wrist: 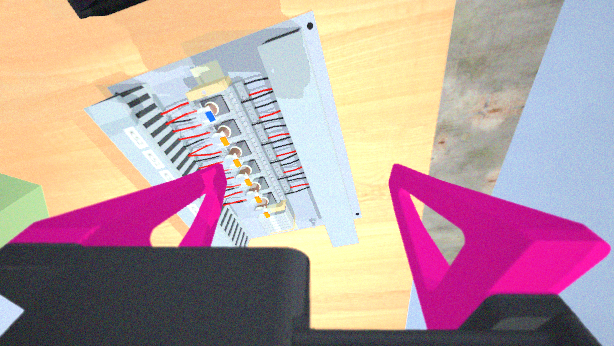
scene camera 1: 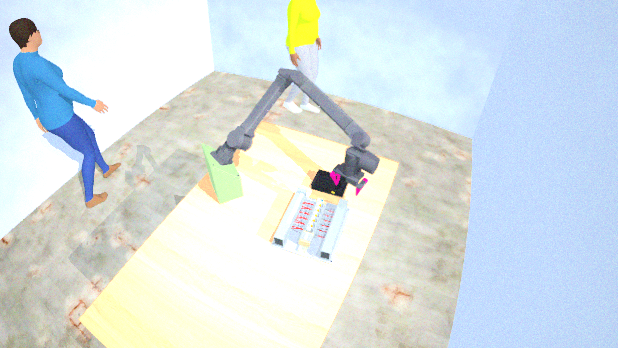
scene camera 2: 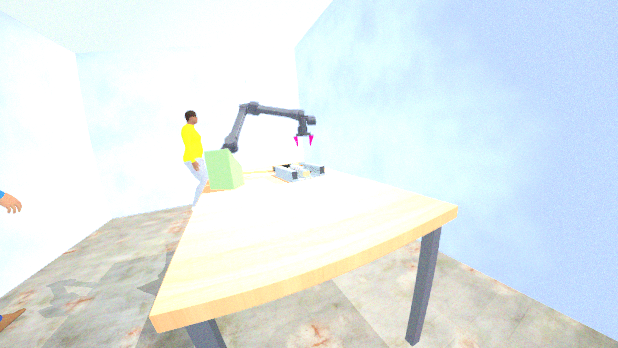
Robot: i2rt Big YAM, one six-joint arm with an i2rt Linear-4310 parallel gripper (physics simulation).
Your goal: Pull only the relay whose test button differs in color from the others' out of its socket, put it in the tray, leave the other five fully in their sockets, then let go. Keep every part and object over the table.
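Frame: origin at the arm's base, x right, y ahead, z up, level; millimetres.
Seen in the pictures: gripper, fingertip midpoint: (wrist: 307, 173) (scene camera 1: 346, 189) (scene camera 2: 304, 146); arm's base at its link origin: (scene camera 1: 221, 158) (scene camera 2: 221, 159).
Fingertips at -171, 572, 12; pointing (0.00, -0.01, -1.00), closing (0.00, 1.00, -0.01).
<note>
Offsets run from my fingertips to a thing's top centre, as dx, dy, dz. "pt": to the spot under its first point.
The relay with the blue test button @(+17, -111, -119) (wrist: 210, 116) sits at the upper end of the relay row in the wrist view, beside a beige end block. The other relays, with orange test buttons @(+73, -85, -119) (wrist: 237, 163), stand in line below it in their sockets. The row is on the grey panel (scene camera 1: 336, 225) (scene camera 2: 286, 173) (wrist: 330, 150). The black tray @(pt -136, -197, -185) (scene camera 1: 322, 182) lies beside the panel's far end; its corner @(pt -76, -193, -154) (wrist: 102, 7) shows at the top left of the wrist view. My gripper (scene camera 1: 347, 189) (scene camera 2: 304, 145) (wrist: 307, 173) is open and empty, above the table near the tray and the panel's far end.
Red and black wires run along both sides of the relays, between two raised grey ducts. A green block (scene camera 1: 227, 181) (scene camera 2: 217, 170) (wrist: 20, 205) stands by the arm's base. The table's edge shows right of the panel. Two people (scene camera 1: 45, 85) (scene camera 1: 303, 22) stand beyond the table.
</note>
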